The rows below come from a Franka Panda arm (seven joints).
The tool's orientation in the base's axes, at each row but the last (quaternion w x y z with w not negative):
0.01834, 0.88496, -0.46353, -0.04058
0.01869, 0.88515, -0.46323, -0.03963
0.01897, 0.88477, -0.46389, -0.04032
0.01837, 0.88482, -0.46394, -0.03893
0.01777, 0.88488, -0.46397, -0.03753
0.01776, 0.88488, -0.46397, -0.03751
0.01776, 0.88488, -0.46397, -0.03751
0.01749, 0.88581, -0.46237, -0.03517
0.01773, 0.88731, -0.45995, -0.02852
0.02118, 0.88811, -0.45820, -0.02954
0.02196, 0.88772, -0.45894, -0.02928
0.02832, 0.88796, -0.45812, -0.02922
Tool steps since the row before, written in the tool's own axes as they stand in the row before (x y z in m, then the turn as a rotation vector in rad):
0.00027, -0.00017, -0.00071, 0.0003, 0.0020, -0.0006
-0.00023, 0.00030, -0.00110, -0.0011, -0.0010, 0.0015
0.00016, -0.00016, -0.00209, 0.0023, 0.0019, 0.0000
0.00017, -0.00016, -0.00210, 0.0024, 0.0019, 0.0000
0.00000, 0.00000, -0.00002, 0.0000, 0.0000, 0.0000
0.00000, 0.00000, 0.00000, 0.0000, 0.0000, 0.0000
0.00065, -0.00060, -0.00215, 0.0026, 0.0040, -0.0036
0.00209, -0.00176, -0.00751, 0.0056, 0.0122, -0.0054
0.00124, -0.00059, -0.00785, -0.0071, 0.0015, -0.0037
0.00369, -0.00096, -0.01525, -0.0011, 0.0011, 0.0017
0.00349, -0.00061, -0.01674, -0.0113, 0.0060, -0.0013
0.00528, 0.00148, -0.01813, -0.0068, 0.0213, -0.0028
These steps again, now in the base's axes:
0.00036, -0.00013, 0.00068, -0.0014, -0.0014, 0.0007
-0.00028, 0.00001, 0.00113, 0.0001, 0.0015, -0.0015
0.00041, -0.00005, 0.00206, -0.0003, -0.0030, 0.0000
0.00041, -0.00006, 0.00207, -0.0002, -0.0031, 0.0000
0.00000, 0.00000, 0.00002, 0.0000, 0.0000, 0.0000
0.00000, 0.00000, 0.00000, 0.0000, 0.0000, 0.0000
0.00104, -0.00020, 0.00207, -0.0015, -0.0044, 0.0037
0.00322, -0.00072, 0.00728, -0.0064, -0.0116, 0.0059
0.00172, -0.00063, 0.00776, -0.0051, 0.0050, 0.0040
0.00401, -0.00229, 0.01503, -0.0017, 0.0002, -0.0016
0.00372, -0.00229, 0.01654, -0.0113, 0.0058, 0.0021
0.00326, -0.00473, 0.01805, -0.0210, -0.0067, 0.0046

